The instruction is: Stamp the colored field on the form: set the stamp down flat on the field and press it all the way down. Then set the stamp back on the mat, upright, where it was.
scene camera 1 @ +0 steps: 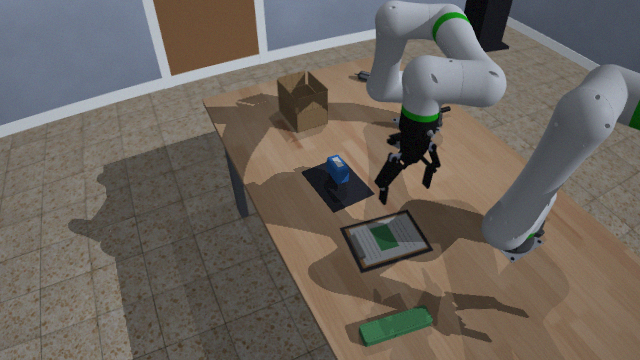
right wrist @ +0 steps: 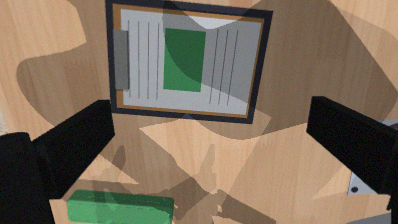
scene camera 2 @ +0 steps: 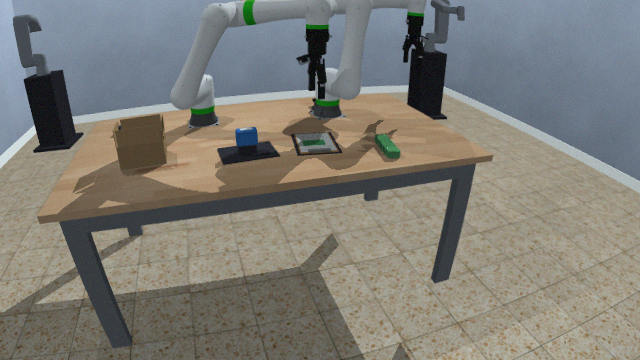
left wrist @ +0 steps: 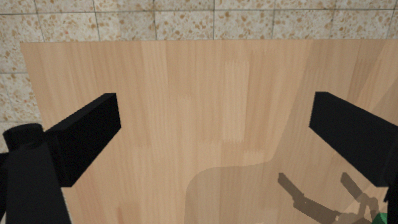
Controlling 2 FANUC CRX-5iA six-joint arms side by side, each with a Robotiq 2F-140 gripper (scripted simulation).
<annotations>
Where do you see a dark mat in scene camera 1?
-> At 357, 190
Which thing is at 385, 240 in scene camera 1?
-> A form.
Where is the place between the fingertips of the right gripper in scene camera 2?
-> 316, 94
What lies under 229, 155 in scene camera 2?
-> A dark mat.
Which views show the right gripper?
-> Scene camera 1, the right wrist view and scene camera 2 only.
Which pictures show the cardboard box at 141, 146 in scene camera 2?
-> Scene camera 1 and scene camera 2 only.
</annotations>
